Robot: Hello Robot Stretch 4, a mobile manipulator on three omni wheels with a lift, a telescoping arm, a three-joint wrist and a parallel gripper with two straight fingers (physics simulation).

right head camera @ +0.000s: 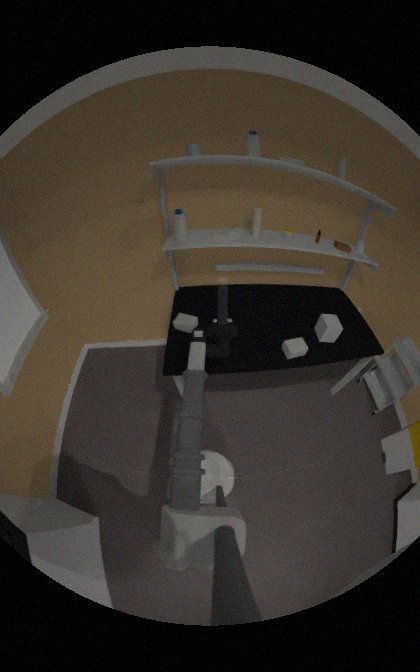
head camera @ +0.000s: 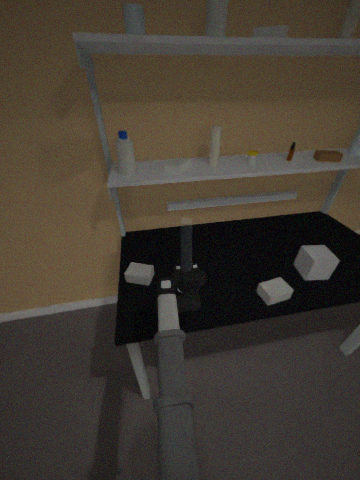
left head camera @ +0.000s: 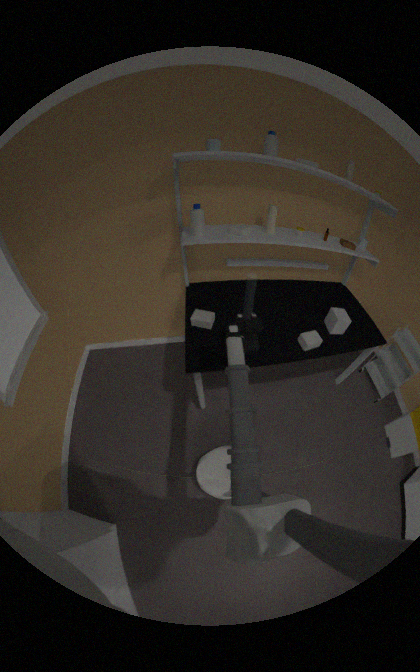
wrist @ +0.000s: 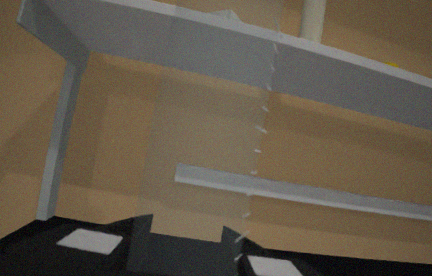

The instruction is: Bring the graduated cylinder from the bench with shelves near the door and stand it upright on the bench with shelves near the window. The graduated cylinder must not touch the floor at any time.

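Places are measured from the robot's base along level axes (x ahead, y left, z up), in centimetres.
Pixels of known places: gripper, fingertip midpoint: (head camera: 184,259) (wrist: 185,240).
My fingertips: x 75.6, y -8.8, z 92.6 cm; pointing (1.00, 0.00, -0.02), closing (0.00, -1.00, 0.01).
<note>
Ahead of a thing's pixels: the offset from my fingertips to its top centre. "*": to the spot under its first point. Level surfaces: height alone.
The graduated cylinder {dx -5.7, dy +0.1, dz +22.9 cm} (head camera: 186,245) (left head camera: 249,297) (right head camera: 223,300) (wrist: 205,125) is tall, narrow and see-through, with a row of white marks in the wrist view. It is roughly upright. My gripper (head camera: 186,268) (left head camera: 246,316) (right head camera: 222,320) (wrist: 185,240) is shut on it, and most of its length rises above the fingers. Its base is hidden behind the gripper and wrist, so I cannot tell whether it touches the black top of the bench with shelves {dz -19.1 cm} (head camera: 240,240) (left head camera: 290,295) (right head camera: 270,300). The gripper is over the left part of this bench. Whether this is the door or window bench cannot be told.
A white block {dx +9.6, dy +21.5, dz -13.3 cm} (head camera: 139,274) lies left of the gripper; a white box {dx -8.6, dy -40.7, dz -13.3 cm} (head camera: 275,291) and a larger one {dx +3.7, dy -67.1, dz -6.1 cm} (head camera: 316,262) lie right. The lower shelf {dz +26.6 cm} (head camera: 150,176) (wrist: 200,50) carries a blue-capped bottle {* dx +30.2, dy +22.4, dz +35.3 cm} (head camera: 125,156), a pale cylinder {* dx +38.3, dy -19.6, dz +36.3 cm} (head camera: 215,146) and small items. A step stool (left head camera: 390,367) stands at right.
</note>
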